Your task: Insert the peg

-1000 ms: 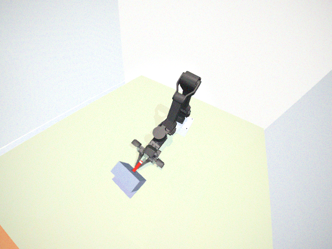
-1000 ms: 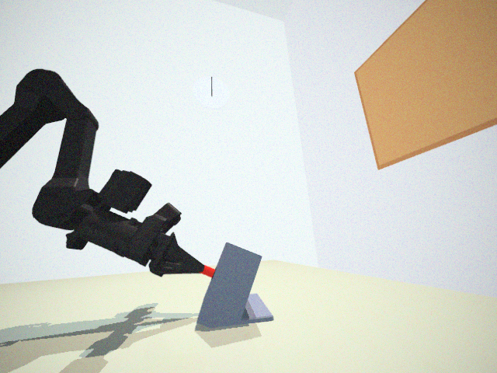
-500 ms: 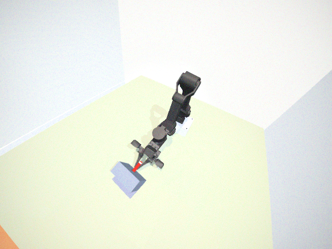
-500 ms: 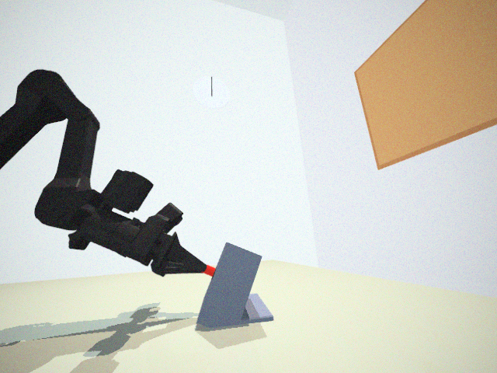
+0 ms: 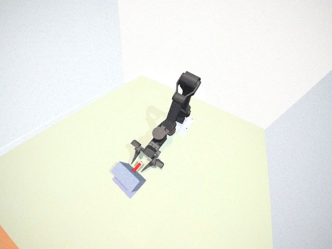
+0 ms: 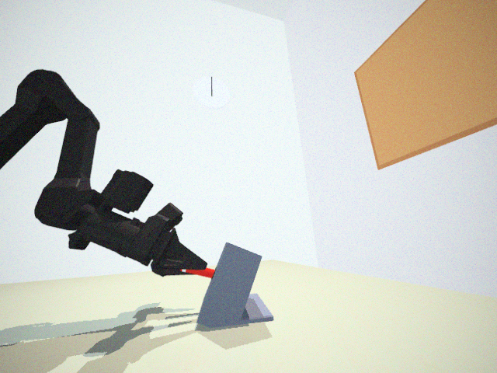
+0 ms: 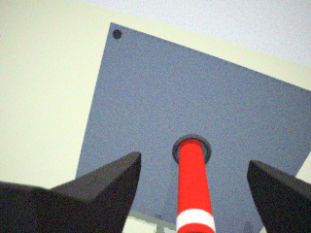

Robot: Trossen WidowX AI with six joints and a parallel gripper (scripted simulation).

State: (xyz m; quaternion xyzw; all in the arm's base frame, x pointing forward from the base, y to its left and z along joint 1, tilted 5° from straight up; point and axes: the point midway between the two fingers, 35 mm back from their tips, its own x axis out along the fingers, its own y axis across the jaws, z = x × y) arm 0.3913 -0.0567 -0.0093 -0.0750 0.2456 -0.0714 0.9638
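Now: gripper tip 2 cm past the red round peg. Round my gripper tip: grey sloped panel 4 cm ahead, 1 cm to the right, 2 cm below; flat base plate 6 cm ahead, 1 cm to the right, 6 cm below.
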